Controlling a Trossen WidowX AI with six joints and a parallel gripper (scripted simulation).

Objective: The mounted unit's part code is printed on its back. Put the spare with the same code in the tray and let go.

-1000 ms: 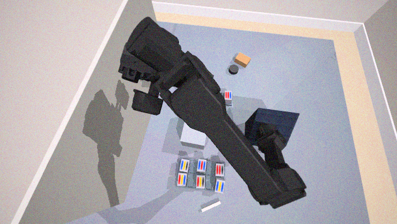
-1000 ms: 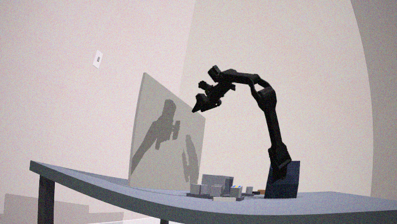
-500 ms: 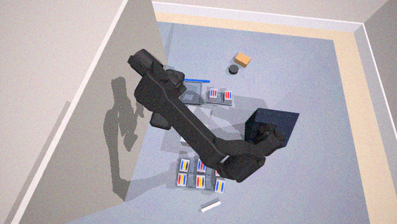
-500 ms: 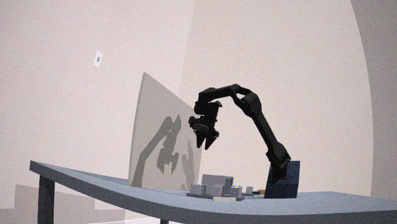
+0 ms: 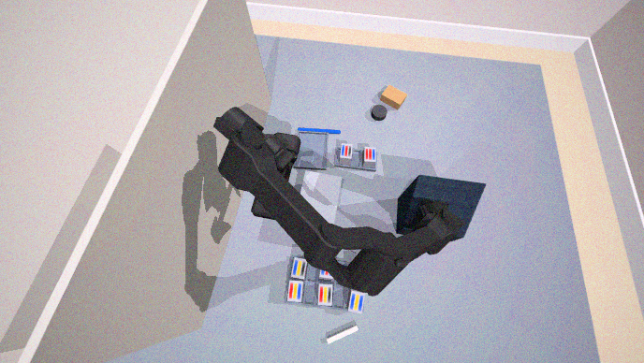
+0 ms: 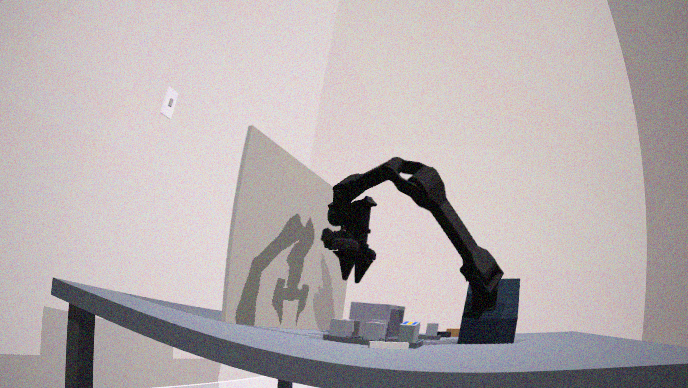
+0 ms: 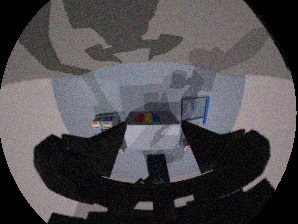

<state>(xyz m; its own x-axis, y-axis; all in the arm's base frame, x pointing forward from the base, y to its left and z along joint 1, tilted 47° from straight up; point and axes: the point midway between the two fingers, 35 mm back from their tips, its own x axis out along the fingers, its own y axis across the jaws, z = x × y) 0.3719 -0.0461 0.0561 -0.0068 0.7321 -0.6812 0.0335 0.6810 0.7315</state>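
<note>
My gripper tip is now 22 cm to the right of the grey spare, 11 cm above it and 7 cm past it. Also, from my gripper tip: mounted unit: 10 cm below, 9 cm behind, 1 cm to the left; then dark puck: 36 cm to the right, 23 cm behind, 15 cm below; then tall panel: 15 cm ahead, 7 cm above.
</note>
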